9 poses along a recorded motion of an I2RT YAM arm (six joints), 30 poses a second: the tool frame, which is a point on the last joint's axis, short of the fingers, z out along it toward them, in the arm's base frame.
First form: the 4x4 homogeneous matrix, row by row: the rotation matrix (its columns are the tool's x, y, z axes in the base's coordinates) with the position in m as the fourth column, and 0 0 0 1 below. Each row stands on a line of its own.
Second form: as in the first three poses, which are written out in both.
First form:
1:
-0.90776 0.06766 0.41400 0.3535
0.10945 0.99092 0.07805 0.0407
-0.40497 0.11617 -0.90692 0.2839
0 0 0 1
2:
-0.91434 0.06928 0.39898 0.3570
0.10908 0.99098 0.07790 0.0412
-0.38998 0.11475 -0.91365 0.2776
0 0 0 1
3:
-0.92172 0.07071 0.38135 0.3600
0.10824 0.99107 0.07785 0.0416
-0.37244 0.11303 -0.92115 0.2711
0 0 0 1
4:
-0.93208 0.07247 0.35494 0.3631
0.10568 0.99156 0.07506 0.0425
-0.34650 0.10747 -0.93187 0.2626
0 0 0 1
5:
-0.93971 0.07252 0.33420 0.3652
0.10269 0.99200 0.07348 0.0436
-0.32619 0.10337 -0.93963 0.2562
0 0 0 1
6:
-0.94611 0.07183 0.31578 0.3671
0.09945 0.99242 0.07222 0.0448
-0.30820 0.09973 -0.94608 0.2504
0 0 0 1
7:
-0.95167 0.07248 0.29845 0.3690
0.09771 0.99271 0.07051 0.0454
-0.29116 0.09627 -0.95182 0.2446
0 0 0 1
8:
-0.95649 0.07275 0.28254 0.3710
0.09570 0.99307 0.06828 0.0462
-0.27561 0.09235 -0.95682 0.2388
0 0 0 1
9:
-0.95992 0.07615 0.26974 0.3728
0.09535 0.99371 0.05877 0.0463
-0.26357 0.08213 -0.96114 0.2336
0 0 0 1
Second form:
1: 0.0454 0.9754 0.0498 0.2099 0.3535 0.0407 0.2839
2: 0.0456 0.9771 0.0493 0.2019 0.3570 0.0412 0.2776
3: 0.0457 0.9790 0.0487 0.1925 0.3600 0.0416 0.2711
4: 0.0454 0.9818 0.0465 0.1786 0.3631 0.0425 0.2626
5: 0.0445 0.9838 0.0449 0.1678 0.3652 0.0436 0.2562
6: 0.0435 0.9855 0.0436 0.1583 0.3671 0.0448 0.2504
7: 0.0431 0.9869 0.0422 0.1494 0.3690 0.0454 0.2446
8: 0.0426 0.9882 0.0406 0.1412 0.3710 0.0462 0.2388
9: 0.0433 0.9893 0.0356 0.1348 0.3728 0.0463 0.2336
